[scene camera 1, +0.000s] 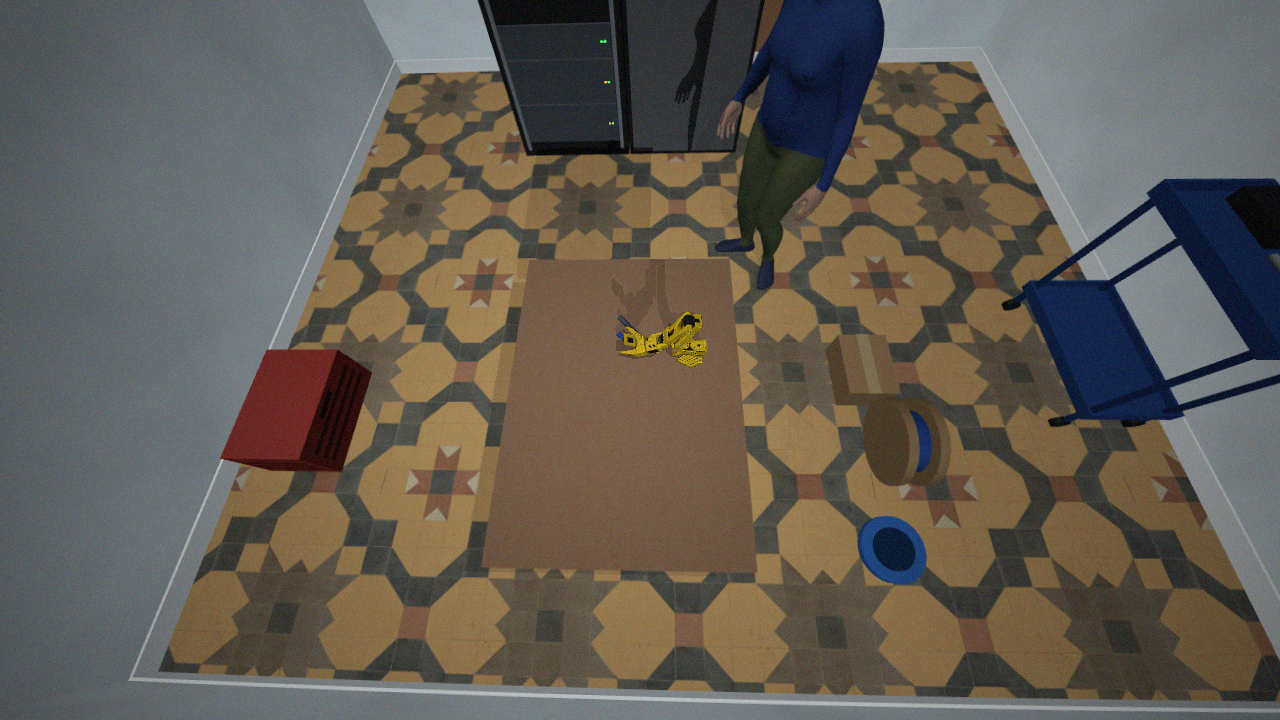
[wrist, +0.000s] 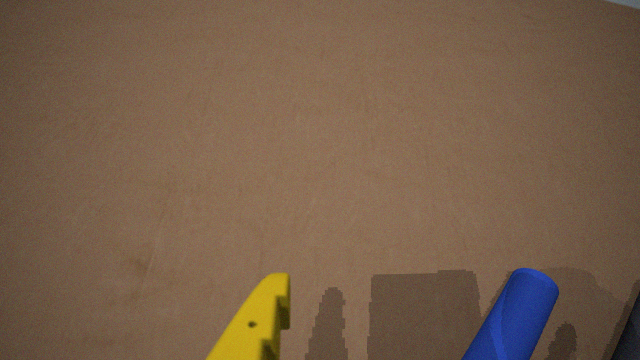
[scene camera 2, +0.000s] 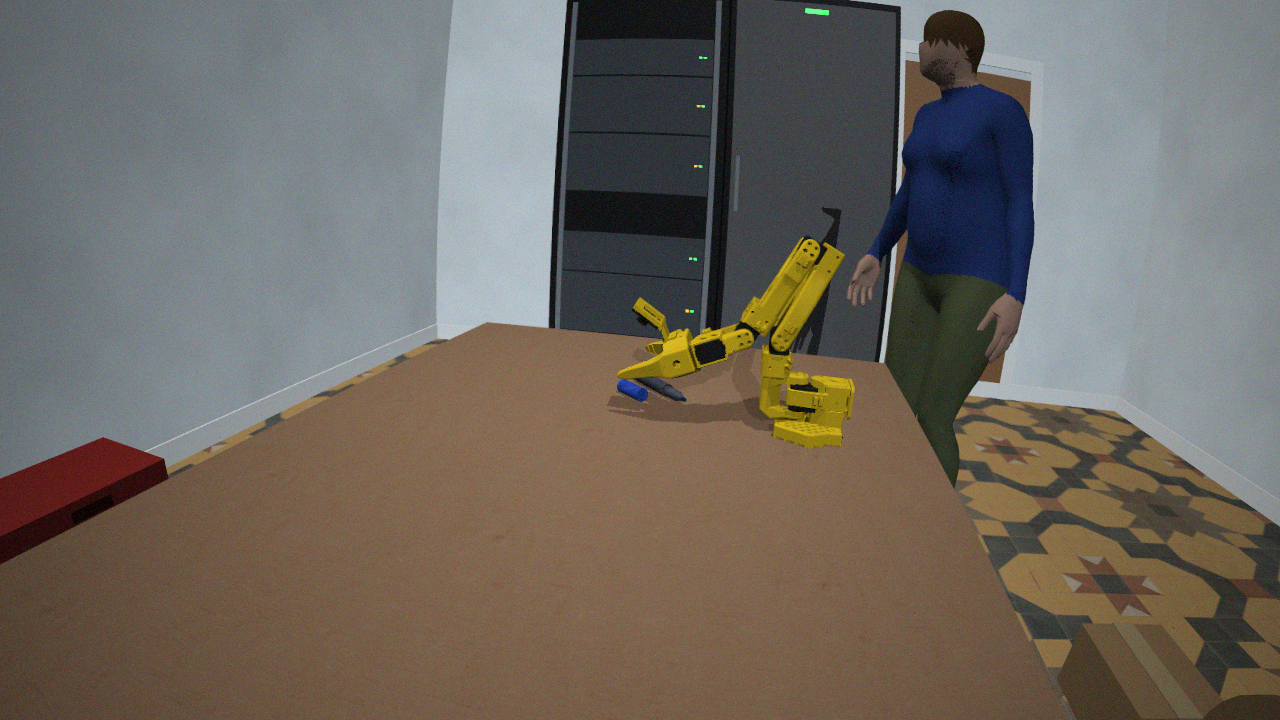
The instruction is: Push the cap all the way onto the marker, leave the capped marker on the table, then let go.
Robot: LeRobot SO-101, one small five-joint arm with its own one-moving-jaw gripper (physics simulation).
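Frame: origin at the arm's base, x ahead, y up, z right, level; millimetres.
Where they show: hand, its tool point: (scene camera 1: 621,351) (wrist: 289,293) (scene camera 2: 621,374); arm's base, origin of its link: (scene camera 1: 684,354) (scene camera 2: 792,430).
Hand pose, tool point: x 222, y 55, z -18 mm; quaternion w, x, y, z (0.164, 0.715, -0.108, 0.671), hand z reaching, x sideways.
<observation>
Each offset is from my tool point to the top centre of the thing. Level surfaces: height alone.
The blue cap {dy -36, dx +2, dz +82 mm} (scene camera 1: 619,335) (scene camera 2: 631,390) (wrist: 515,320) lies on its side on the brown table {dy -55 mm} (scene camera 1: 617,465) (scene camera 2: 537,537) (wrist: 320,150). The dark grey marker {dy -37, dx -29, dz +116 mm} (scene camera 1: 623,320) (scene camera 2: 665,389) (wrist: 633,332) lies beside the cap, off it; part of the marker is hidden by the arm in scene camera 2 and cut off at the right edge of the wrist view. My yellow gripper (scene camera 2: 628,340) is wide open and empty, its fixed jaw low near the cap. The moving jaw has swung out of the wrist view, and the cap lies to the right of the fixed jaw there.
The arm's base (scene camera 1: 691,353) (scene camera 2: 808,434) stands on the table, right of the cap and marker. A person (scene camera 1: 819,80) (scene camera 2: 966,179) stands beyond the table's back right corner. A red box (scene camera 1: 281,394) (scene camera 2: 71,488), a cardboard box (scene camera 1: 859,368) and a blue cart (scene camera 1: 1096,353) are off the table.
</observation>
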